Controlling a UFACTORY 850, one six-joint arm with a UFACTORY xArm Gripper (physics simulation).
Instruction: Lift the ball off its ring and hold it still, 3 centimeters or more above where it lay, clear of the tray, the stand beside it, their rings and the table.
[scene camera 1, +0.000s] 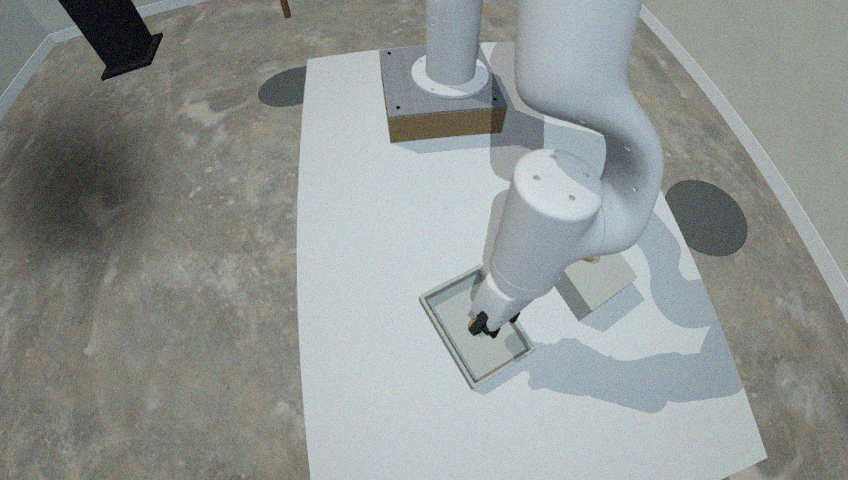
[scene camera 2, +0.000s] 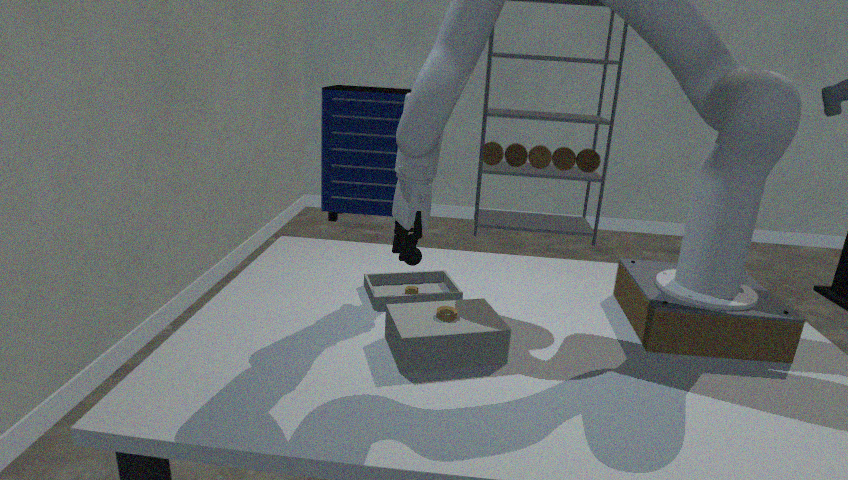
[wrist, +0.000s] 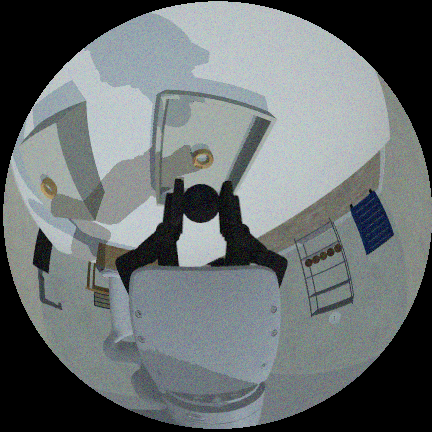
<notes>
In view: the gripper (scene camera 2: 402, 256), a dark ball (wrist: 200, 204), a grey box-shaped stand (scene camera 1: 585, 285) and a shallow grey tray (scene camera 1: 479, 358).
The gripper shows as well in scene camera 1 (scene camera 1: 497, 323) and in the wrist view (wrist: 201, 188). The grey box-shaped stand also shows in the wrist view (wrist: 60, 164). The shallow grey tray also shows in the wrist view (wrist: 203, 138).
</notes>
